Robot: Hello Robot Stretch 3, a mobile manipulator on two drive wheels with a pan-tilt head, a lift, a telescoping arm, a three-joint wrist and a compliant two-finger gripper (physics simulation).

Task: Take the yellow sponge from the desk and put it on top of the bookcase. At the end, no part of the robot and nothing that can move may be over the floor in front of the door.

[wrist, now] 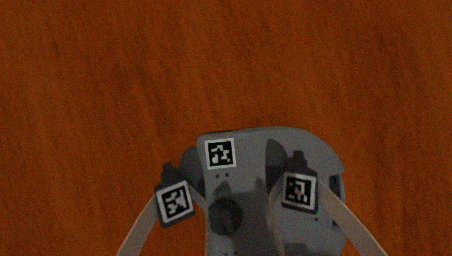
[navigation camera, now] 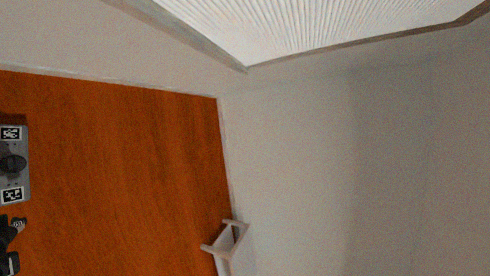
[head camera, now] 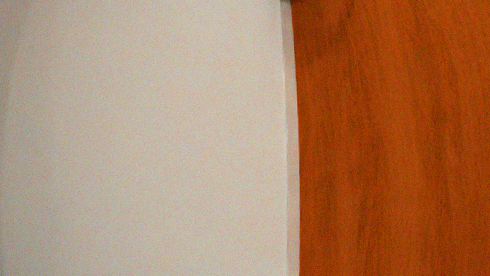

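Seen in the pictures: gripper, between the fingertips: [wrist: 232,161]; robot's base, origin of its link: [wrist: 226,192] [navigation camera: 12,162].
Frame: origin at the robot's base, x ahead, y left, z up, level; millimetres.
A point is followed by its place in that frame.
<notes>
My gripper [wrist: 232,161] {x -22, y -166, z 462 mm} is open in the wrist view, with its two fingertips apart and no object between them. It hangs above my grey base [wrist: 312,150] {x -191, y -117, z 160 mm} [navigation camera: 21,175] {x 25, y -53, z 160 mm}, which stands on the brown wood floor [wrist: 100,75] {x 309, y -356, z 0 mm} [navigation camera: 125,160] {x 521, y -52, z 1 mm} [head camera: 390,150] {x 1096, y -93, z 0 mm}. Dark wrist or gripper parts [navigation camera: 5,240] {x -1, y -112, z 756 mm} show at the lower left edge of the navigation view. The yellow sponge, the desk and the door do not show in these views. I cannot tell the bookcase in any of them.
A pale wall [head camera: 150,140] {x 1864, y -76, z 937 mm} [navigation camera: 300,165] {x 1896, y -290, z 1127 mm} meets the floor along a skirting [head camera: 293,150] {x 1853, y -92, z 43 mm}. In the navigation view, a room corner lies near the upper middle, below a bright ribbed panel [navigation camera: 310,25] {x 674, y 565, z 1299 mm}. A pale framed piece [navigation camera: 226,255] {x 1237, y -1216, z 379 mm} stands against the wall at the bottom.
</notes>
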